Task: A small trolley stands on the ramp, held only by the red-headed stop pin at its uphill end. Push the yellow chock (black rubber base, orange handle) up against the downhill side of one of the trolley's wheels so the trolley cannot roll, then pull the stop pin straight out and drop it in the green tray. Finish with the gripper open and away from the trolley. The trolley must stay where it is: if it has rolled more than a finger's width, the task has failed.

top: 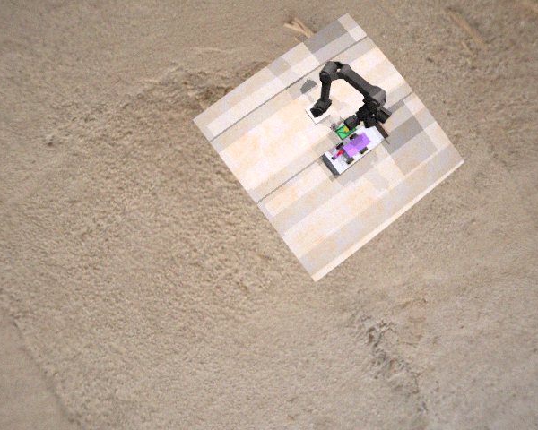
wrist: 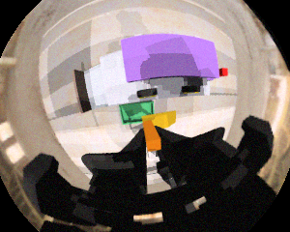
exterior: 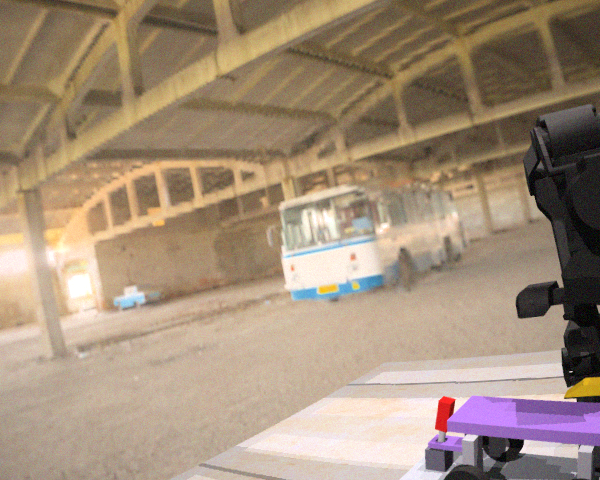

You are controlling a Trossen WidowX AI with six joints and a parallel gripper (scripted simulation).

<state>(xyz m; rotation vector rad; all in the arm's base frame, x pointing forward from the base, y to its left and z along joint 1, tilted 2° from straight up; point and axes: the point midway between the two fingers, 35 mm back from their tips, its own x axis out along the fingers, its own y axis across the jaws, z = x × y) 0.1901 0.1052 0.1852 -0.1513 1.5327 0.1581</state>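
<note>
Right now the red-headed stop pin is 16 cm to the right of my gripper tip, 12 cm ahead of it and 3 cm below it. Round my gripper tip: yellow chock: 2 cm to the right, 1 cm below, 1 cm ahead; then purple-decked trolley: 12 cm ahead, 5 cm to the right, 5 cm below; then grey ramp: 12 cm below, 12 cm ahead, 4 cm to the right.
</note>
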